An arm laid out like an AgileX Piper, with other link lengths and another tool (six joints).
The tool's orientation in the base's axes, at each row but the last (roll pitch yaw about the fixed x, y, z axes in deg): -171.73, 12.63, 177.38; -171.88, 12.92, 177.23; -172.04, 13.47, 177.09; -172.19, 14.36, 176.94; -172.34, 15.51, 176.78; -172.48, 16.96, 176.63; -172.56, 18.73, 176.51; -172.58, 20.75, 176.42
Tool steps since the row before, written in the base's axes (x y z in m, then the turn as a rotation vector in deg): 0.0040, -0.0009, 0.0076, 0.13, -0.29, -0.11; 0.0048, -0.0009, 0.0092, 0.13, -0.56, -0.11; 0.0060, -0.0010, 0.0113, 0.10, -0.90, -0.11; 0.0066, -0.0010, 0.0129, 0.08, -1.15, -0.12; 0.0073, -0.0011, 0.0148, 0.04, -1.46, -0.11; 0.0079, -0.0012, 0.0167, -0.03, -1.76, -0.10; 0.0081, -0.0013, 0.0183, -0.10, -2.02, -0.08; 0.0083, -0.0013, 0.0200, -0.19, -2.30, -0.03
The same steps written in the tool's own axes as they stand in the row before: -0.0056, -0.0016, -0.0064, -0.12, -0.26, 0.18; -0.0068, -0.0018, -0.0077, -0.13, -0.53, 0.22; -0.0085, -0.0020, -0.0094, -0.12, -0.87, 0.26; -0.0096, -0.0021, -0.0107, -0.11, -1.11, 0.31; -0.0110, -0.0023, -0.0121, -0.09, -1.42, 0.33; -0.0125, -0.0025, -0.0134, -0.04, -1.73, 0.35; -0.0136, -0.0027, -0.0145, 0.00, -1.99, 0.34; -0.0149, -0.0028, -0.0155, 0.05, -2.29, 0.31
